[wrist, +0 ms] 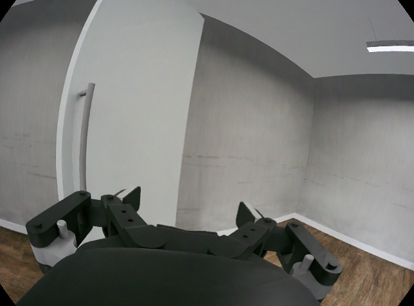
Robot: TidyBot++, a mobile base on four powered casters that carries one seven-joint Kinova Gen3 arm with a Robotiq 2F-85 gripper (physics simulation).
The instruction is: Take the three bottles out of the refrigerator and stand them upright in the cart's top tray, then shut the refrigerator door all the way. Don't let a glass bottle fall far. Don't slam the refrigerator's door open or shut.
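The refrigerator's white door (137,100) stands upright at the left centre of the wrist view, its broad face towards the camera and a narrow pale edge down its left side. A long grey vertical bar handle (86,135) is mounted near that left edge; its lower end is hidden behind the gripper. My gripper (188,205) is open, with nothing between its fingers. It shows in front of the lower part of the door, to the right of the handle. The three bottles, the refrigerator's inside and the cart do not show.
Grey walls (245,125) stand behind and to the right of the door and meet in a corner at the right. A white baseboard (350,241) runs above the brown wood floor (372,275). A ceiling light (390,48) hangs at the upper right.
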